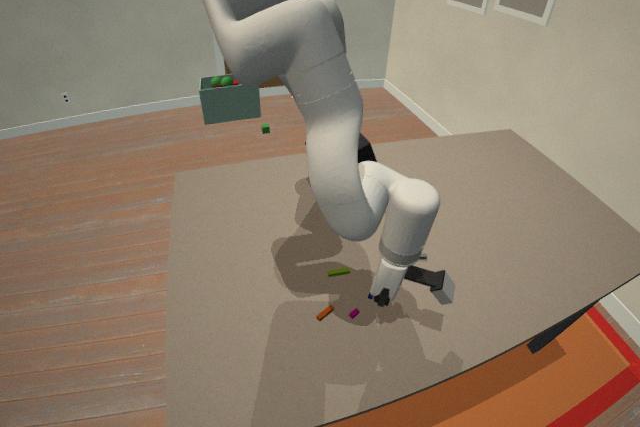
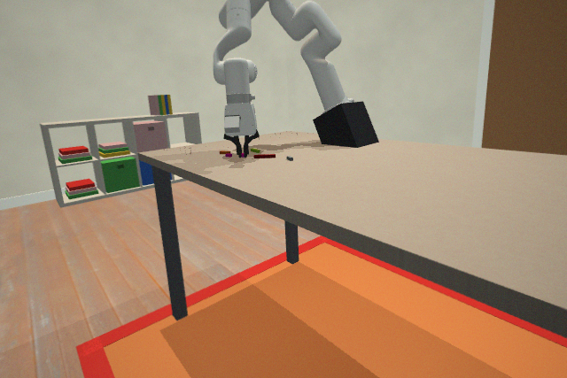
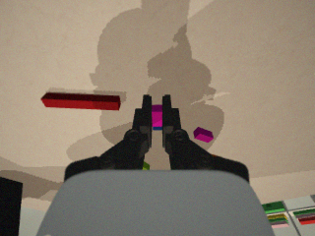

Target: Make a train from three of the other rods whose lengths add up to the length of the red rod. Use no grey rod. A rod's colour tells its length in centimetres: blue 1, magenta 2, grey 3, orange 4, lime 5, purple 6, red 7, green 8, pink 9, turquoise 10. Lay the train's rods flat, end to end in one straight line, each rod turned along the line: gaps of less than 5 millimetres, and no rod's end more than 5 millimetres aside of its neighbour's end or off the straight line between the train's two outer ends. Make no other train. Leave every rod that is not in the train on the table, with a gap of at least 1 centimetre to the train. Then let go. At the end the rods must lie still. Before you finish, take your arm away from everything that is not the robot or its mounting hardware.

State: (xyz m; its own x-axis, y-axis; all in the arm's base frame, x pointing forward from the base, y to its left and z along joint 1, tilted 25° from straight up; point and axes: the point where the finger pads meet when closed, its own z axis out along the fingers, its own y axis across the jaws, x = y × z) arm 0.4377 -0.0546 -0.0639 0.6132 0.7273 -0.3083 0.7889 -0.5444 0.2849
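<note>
Right now the blue rod is 2 cm to the right of my hand, 2 cm below it and 2 cm behind it. Round my hand: red rod: 5 cm to the left, 5 cm behind, 2 cm below; lime rod: 9 cm behind, 7 cm to the right, 2 cm below; orange rod: 13 cm to the right, 2 cm below.
</note>
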